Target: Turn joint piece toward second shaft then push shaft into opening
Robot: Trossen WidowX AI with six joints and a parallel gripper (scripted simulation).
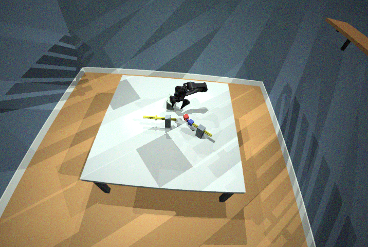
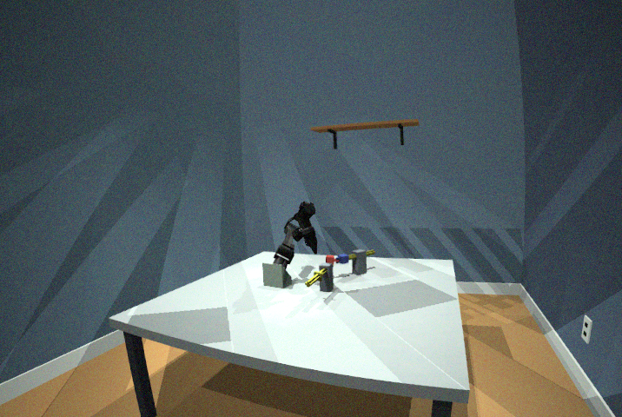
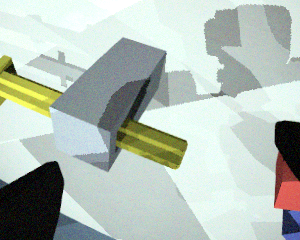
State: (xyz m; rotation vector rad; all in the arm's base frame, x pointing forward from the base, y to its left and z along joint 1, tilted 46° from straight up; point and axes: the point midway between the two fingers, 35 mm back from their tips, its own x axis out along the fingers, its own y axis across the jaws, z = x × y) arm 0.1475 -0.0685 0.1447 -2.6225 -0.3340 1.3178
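My gripper tip is 50 mm short of the red joint piece, 90 mm to the right of it and 60 mm above it.
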